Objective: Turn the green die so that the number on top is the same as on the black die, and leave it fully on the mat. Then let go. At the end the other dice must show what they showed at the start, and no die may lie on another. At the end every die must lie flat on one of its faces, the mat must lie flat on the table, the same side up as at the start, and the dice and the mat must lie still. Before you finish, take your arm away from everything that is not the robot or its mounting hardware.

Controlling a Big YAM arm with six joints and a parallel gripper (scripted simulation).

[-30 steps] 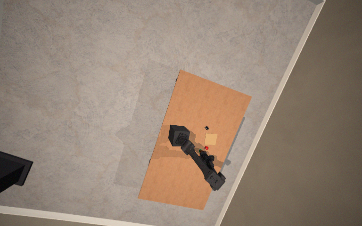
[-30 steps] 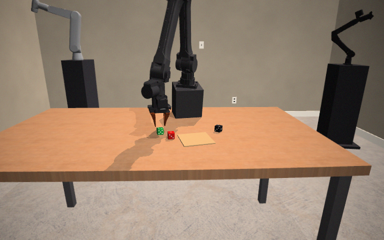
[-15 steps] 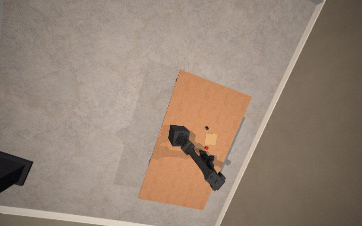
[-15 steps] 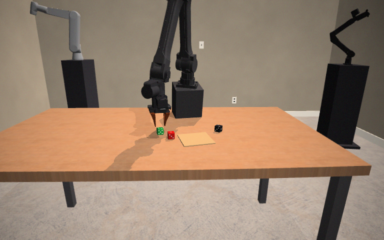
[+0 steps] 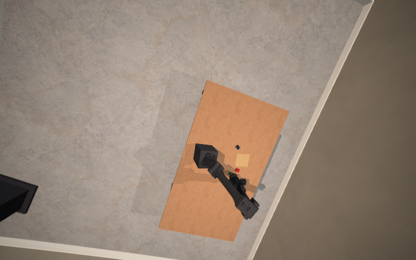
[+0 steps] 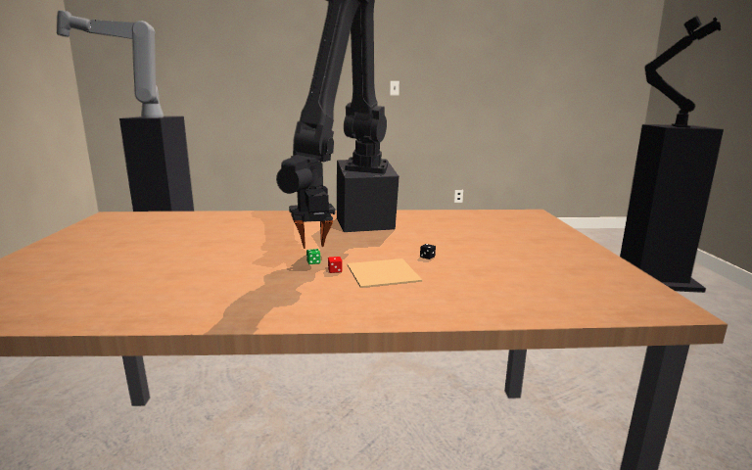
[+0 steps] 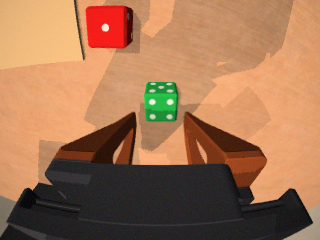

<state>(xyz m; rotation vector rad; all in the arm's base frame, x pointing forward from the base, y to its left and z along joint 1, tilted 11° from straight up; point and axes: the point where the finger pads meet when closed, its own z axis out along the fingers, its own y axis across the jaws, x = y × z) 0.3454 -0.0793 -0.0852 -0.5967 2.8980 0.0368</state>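
Right now my hand is 30 mm above the green die. From my hand the other things lie so: red die 50 mm ahead, 60 mm to the left, 30 mm below; tan mat 50 mm ahead, 180 mm to the left, 40 mm below; black die 70 mm behind, 280 mm to the left, 30 mm below.
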